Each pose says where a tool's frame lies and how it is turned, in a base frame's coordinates. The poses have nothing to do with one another.
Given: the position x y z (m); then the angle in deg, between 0 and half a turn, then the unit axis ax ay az.
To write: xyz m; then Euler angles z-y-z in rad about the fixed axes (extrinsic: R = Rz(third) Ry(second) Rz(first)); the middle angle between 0 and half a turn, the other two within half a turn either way. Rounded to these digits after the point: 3 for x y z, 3 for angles.
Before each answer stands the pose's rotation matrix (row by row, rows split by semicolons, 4 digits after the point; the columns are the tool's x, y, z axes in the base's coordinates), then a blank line. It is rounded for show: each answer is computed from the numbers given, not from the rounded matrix.
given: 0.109 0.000 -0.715 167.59 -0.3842 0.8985 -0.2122
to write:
-0.6848 -0.6368 0.3543; -0.7280 0.6192 -0.2943; -0.0319 -0.4595 -0.8876

0.109 0.000 -0.715 -1.501 2.663 -0.693
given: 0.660 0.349 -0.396 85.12 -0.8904 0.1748 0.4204
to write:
0.8104 -0.5612 -0.1683; 0.2765 0.1130 0.9544; -0.5166 -0.8199 0.2468

0.660 0.349 -0.396 -1.009 1.321 1.745
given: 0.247 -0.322 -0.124 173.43 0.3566 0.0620 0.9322
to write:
-0.7399 -0.0626 0.6698; 0.1507 -0.9858 0.0744; 0.6556 0.1560 0.7388

0.247 -0.322 -0.124 2.908 0.739 0.111
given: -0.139 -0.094 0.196 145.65 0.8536 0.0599 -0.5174
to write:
0.5047 0.3853 -0.7725; -0.1986 -0.8191 -0.5382; -0.8401 0.4251 -0.3368

-0.139 -0.094 0.196 0.468 1.914 -2.533
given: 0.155 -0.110 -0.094 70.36 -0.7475 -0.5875 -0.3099
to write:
0.7071 0.5834 -0.3995; -0.0003 0.5653 0.8249; 0.7071 -0.5832 0.3999

0.155 -0.110 -0.094 -2.452 1.159 2.022
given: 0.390 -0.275 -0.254 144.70 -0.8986 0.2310 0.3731
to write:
0.6503 -0.5926 -0.4754; -0.1614 -0.7192 0.6758; -0.7423 -0.3627 -0.5633

0.390 -0.275 -0.254 -0.455 2.169 2.184
